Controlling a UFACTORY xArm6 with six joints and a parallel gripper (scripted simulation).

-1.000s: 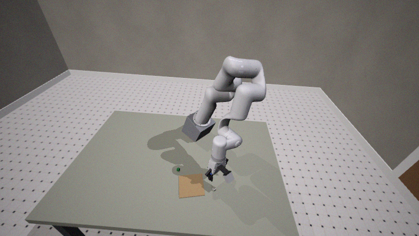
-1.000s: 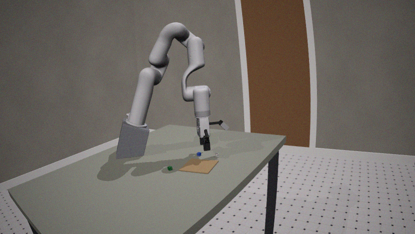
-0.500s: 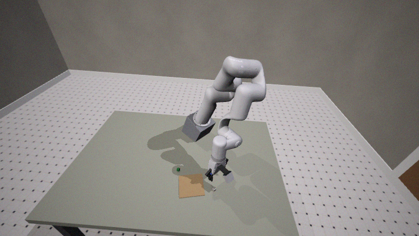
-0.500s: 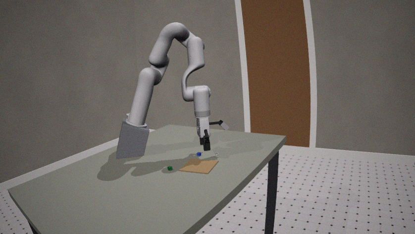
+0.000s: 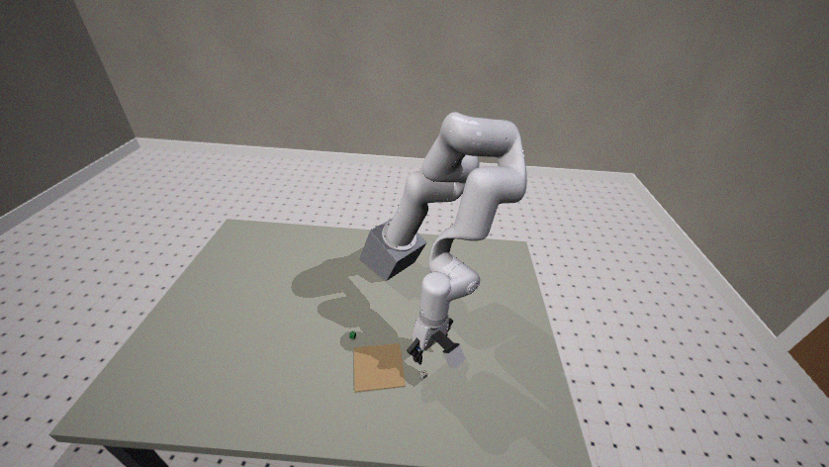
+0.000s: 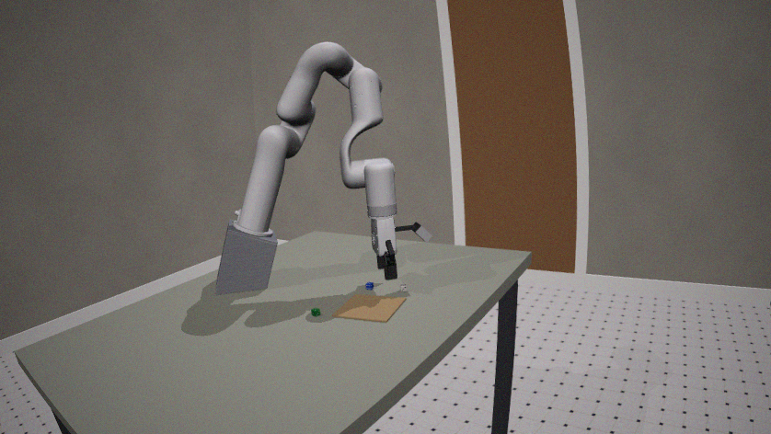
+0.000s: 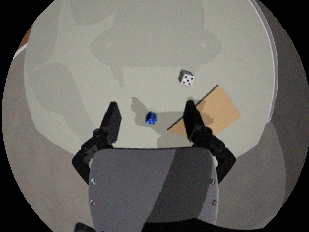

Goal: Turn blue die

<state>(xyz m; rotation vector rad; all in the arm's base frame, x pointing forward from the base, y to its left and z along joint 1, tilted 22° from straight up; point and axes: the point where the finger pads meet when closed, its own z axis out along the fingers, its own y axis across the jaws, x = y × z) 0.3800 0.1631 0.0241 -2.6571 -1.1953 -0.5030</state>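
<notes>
Now: hand 6 cm short of the white die, 1 cm to the left of it and 4 cm above it. Round my hand: tan mat 5 cm ahead, 14 cm to the right, 4 cm below; green die 3 cm behind, 24 cm to the right, 4 cm below; blue die 3 cm behind, 4 cm to the right, 4 cm below.
</notes>
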